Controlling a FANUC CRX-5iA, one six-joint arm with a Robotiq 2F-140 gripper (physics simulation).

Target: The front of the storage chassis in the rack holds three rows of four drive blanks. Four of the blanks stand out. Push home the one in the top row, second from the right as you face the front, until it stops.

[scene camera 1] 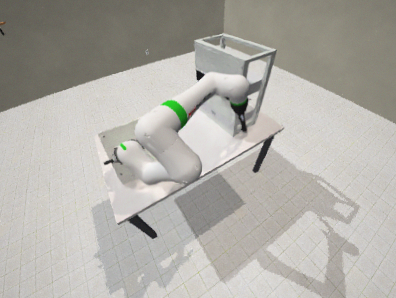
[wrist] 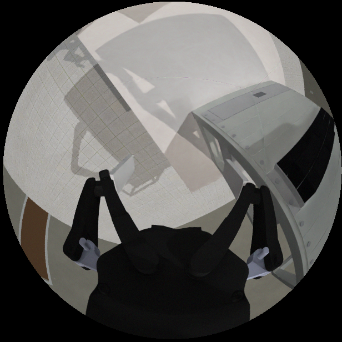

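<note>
The pale grey rack point(scene camera 1: 220, 57) point(wrist: 235, 107) stands at the far end of the table; in the wrist view it fills the right side. A grey part point(scene camera 1: 254, 86) shows inside its open frame; I cannot tell whether it is the storage chassis. The drive blanks cannot be made out in either view, and neither can the one in the top row, second from the right. My gripper point(scene camera 1: 243, 126) point(wrist: 178, 164) is open and points down beside the rack. In the wrist view its right finger overlaps the rack's edge, and the space between the fingertips is empty.
The arm point(scene camera 1: 167, 132) reaches over the white table point(scene camera 1: 215, 145) point(wrist: 192, 175) from its base at the near left. The table's long edge runs past the gripper. A black panel or opening point(wrist: 307, 160) shows on the rack. A brown panel point(wrist: 34, 240) is on the wall.
</note>
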